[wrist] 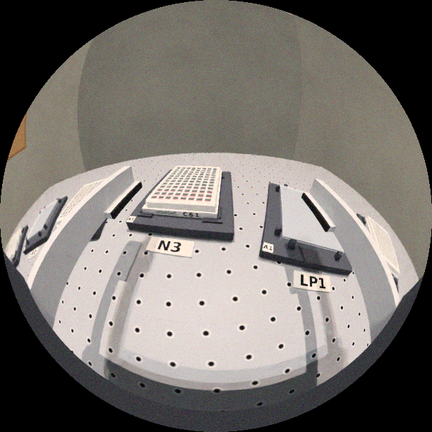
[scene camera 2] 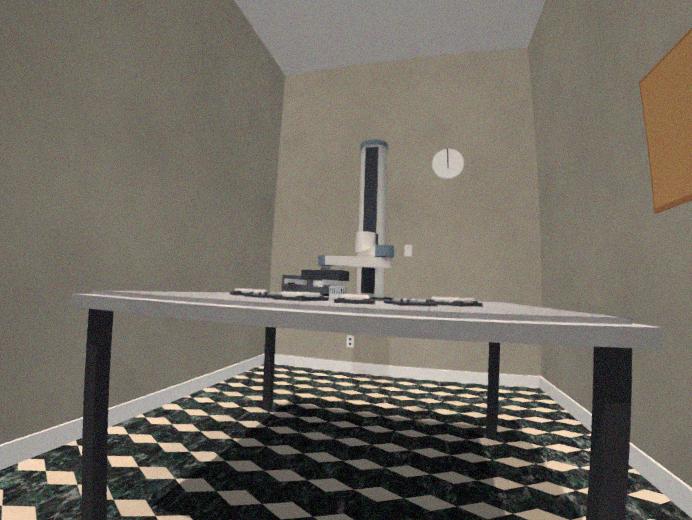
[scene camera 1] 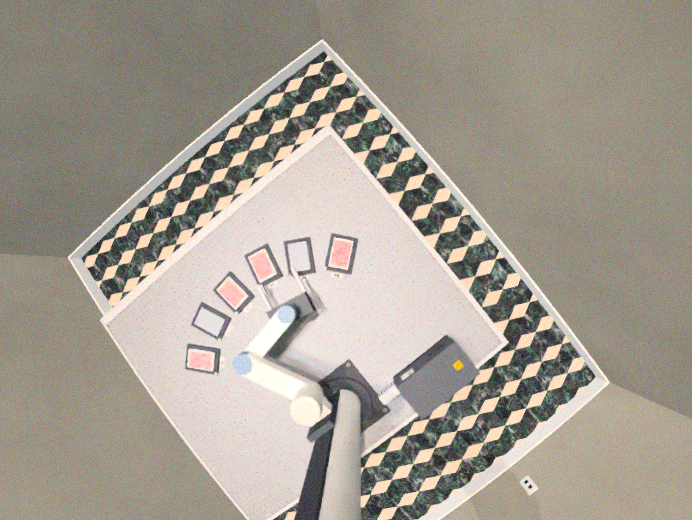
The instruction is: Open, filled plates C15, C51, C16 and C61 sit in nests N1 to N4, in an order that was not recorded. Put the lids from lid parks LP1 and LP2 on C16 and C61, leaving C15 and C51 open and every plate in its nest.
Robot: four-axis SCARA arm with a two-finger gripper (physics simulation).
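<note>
Open plate C61, its label readable in the wrist view, sits in nest N3. Right of it a clear lid lies on lid park LP1. My gripper is open and empty. In the wrist view its fingers spread on both sides of N3 and reach in front of LP1; they look above the table and apart from both. Open plates also stand at the right, centre-left and far left; their labels are unreadable. A second lid lies on the other park.
The arm's column stands on the table. A dark grey controller box with a yellow mark stands beside its base. The right finger partly hides the plate at the right of the wrist view.
</note>
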